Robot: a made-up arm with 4 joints. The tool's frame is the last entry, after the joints. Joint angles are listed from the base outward. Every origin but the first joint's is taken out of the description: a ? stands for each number. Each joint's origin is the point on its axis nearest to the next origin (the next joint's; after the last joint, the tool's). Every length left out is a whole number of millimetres.
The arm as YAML. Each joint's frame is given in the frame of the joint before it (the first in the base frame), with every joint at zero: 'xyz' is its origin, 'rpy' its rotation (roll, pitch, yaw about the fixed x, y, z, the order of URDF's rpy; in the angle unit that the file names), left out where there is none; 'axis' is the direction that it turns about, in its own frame. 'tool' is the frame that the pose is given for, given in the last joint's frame.
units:
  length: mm
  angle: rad
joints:
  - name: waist
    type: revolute
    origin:
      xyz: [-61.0, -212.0, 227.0]
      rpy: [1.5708, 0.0, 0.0]
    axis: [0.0, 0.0, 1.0]
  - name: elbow
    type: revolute
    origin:
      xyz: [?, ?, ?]
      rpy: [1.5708, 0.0, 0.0]
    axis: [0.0, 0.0, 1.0]
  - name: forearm
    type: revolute
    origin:
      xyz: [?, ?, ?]
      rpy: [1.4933, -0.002, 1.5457]
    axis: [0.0, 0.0, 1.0]
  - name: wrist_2
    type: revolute
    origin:
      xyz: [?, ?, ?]
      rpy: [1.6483, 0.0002, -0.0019]
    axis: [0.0, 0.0, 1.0]
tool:
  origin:
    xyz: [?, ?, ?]
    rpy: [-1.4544, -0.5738, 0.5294]
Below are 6 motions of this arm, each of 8 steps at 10 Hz.
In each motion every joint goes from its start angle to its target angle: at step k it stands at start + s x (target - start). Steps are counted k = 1, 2, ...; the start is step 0. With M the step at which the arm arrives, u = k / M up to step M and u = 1 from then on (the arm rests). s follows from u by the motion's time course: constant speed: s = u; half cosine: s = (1 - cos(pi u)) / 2; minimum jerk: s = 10 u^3 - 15 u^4 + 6 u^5.
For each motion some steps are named. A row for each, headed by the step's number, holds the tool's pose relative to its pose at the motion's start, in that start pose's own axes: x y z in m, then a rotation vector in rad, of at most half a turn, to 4 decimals.
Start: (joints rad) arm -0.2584 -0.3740 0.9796 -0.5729
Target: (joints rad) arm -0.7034 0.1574 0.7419 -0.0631
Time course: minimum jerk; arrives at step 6
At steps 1, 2, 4, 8:
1: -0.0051 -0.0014 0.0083 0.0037 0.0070 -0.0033
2: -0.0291 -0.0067 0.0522 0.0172 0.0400 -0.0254
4: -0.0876 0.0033 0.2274 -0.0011 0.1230 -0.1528
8: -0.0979 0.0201 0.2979 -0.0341 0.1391 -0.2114

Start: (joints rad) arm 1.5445 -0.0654 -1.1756 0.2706
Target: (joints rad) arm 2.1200 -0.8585 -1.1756 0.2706
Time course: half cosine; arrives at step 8
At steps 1, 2, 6, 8:
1: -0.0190 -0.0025 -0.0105 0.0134 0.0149 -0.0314
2: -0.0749 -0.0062 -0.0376 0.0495 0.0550 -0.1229
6: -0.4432 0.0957 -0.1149 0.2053 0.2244 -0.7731
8: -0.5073 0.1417 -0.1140 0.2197 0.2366 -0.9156

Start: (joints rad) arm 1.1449 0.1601 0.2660 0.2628
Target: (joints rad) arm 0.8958 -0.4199 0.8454 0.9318
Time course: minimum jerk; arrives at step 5
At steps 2, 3, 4, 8:
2: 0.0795 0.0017 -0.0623 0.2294 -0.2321 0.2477
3: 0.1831 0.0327 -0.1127 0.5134 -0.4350 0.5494
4: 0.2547 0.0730 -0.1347 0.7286 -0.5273 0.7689
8: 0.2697 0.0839 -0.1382 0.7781 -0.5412 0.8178

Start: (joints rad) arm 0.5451 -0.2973 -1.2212 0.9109
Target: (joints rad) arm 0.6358 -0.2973 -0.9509 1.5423
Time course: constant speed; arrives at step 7
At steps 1, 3, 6, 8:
1: 0.0011 -0.0009 -0.0081 0.0696 -0.0453 0.0040
3: 0.0028 -0.0010 -0.0235 0.2085 -0.1377 0.0018
6: 0.0042 0.0026 -0.0441 0.4129 -0.2819 -0.0272
8: 0.0044 0.0046 -0.0501 0.4792 -0.3317 -0.0434

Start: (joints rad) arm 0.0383 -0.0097 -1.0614 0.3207
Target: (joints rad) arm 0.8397 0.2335 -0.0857 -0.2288
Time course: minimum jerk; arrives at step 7
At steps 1, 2, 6, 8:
1: -0.0023 -0.0027 -0.0004 -0.0026 0.0392 0.0062
2: -0.0151 -0.0159 -0.0032 -0.0117 0.2443 0.0384
6: -0.1722 -0.0633 -0.0461 0.2051 1.6032 0.3087
8: -0.1789 -0.0631 -0.0470 0.2205 1.6374 0.3188

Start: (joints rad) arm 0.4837 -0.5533 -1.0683 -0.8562
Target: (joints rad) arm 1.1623 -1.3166 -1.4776 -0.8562
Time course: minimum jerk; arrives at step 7
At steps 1, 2, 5, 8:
1: -0.0058 0.0017 -0.0135 0.0212 0.0145 -0.0137
2: -0.0401 0.0148 -0.0806 0.1309 0.0898 -0.0896
5: -0.3006 0.2221 -0.3262 0.7355 0.5110 -0.6519
8: -0.3467 0.2850 -0.3407 0.8516 0.5888 -0.7861

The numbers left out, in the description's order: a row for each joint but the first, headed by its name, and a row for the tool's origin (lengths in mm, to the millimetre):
elbow: 58.0 274.0 0.0
forearm: -225.0 -225.0 0.0
wrist_2: -62.0 -197.0 0.0
tool: -28.0 -68.0 0.0

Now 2 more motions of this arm.
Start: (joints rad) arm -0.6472 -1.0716 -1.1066 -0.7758
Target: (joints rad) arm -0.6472 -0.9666 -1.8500 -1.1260
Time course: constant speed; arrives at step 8
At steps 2, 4, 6, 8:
2: -0.0466 -0.0026 0.0068 -0.0202 0.0634 -0.1920
4: -0.0914 0.0040 0.0131 -0.0252 0.1296 -0.3819
6: -0.1329 0.0190 0.0187 -0.0138 0.1976 -0.5686
8: -0.1693 0.0416 0.0233 0.0151 0.2661 -0.7511

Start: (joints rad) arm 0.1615 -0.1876 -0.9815 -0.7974
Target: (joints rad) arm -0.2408 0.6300 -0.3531 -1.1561
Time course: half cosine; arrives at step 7
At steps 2, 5, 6, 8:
2: 0.0204 -0.0229 0.1104 -0.2282 -0.0066 0.0827
5: -0.0153 0.0251 0.4704 -1.0193 0.0590 0.1529
6: -0.0423 0.0575 0.5369 -1.1924 0.0957 0.1254
8: -0.0532 0.0705 0.5587 -1.2531 0.1111 0.1119

